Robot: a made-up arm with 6 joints.
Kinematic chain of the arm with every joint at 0, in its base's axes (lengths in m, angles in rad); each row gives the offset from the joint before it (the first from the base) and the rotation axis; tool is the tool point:
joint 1: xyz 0 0 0.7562 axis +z
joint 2: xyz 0.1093 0 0 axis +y
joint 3: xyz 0 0 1.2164 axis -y
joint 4: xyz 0 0 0.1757 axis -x
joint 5: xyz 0.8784 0 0 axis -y
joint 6: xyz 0.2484 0 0 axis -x
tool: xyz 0 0 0
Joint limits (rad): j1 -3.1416..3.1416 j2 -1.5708..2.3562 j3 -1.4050..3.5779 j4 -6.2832..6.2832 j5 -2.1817..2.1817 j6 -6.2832..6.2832
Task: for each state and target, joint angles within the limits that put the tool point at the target. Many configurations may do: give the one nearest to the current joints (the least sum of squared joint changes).
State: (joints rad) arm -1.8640 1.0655 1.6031 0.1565 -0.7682 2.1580
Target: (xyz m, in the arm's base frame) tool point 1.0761 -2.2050 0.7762
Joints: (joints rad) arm -1.1136 1.5539 1.4433 0.1470 -0.2125 2.1580
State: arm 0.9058 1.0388 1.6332 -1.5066 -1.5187 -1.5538
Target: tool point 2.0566 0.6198 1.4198
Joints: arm 0.1780 1.3000 1.5115 -1.4734 -1.4656 -1.5538
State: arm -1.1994 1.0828 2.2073 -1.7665 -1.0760 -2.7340
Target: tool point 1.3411 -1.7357 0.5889
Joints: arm -1.0189 1.9507 2.0344 -1.6926 -1.2249 -2.7340
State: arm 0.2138 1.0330 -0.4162 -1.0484 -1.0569 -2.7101
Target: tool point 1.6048 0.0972 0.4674
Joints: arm -0.0539 1.0299 -0.1652 -1.0832 -0.9904 -2.7101
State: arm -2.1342 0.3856 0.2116 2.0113 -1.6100 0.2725
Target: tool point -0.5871 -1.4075 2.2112
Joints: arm -1.8284 0.4375 0.4886 2.1330 -1.4723 0.2725
